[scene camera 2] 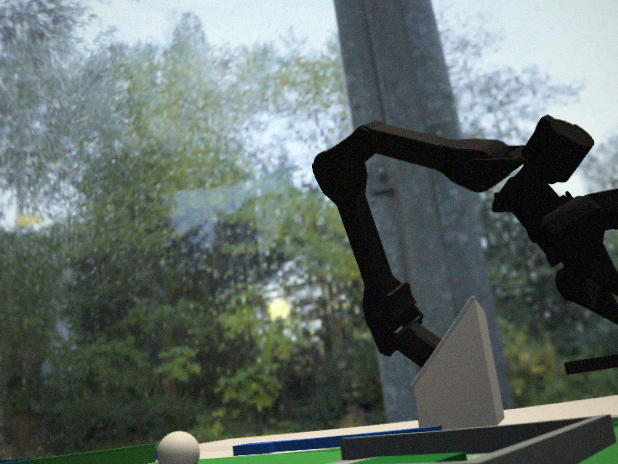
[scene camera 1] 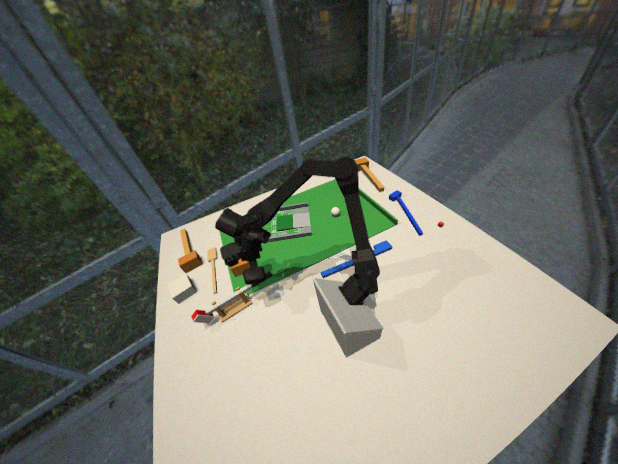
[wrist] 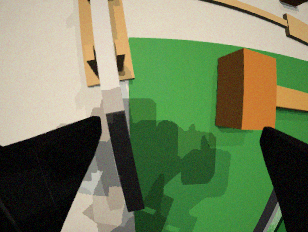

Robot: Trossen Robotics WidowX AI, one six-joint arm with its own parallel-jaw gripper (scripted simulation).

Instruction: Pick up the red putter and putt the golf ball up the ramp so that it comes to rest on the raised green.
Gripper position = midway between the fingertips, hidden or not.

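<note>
Scene camera 1 shows my gripper (scene camera 1: 246, 268), open and holding nothing, together with a green mat (scene camera 1: 331, 234). The wrist view shows the gripper (wrist: 184, 130) and the mat (wrist: 187, 166) as well.
</note>
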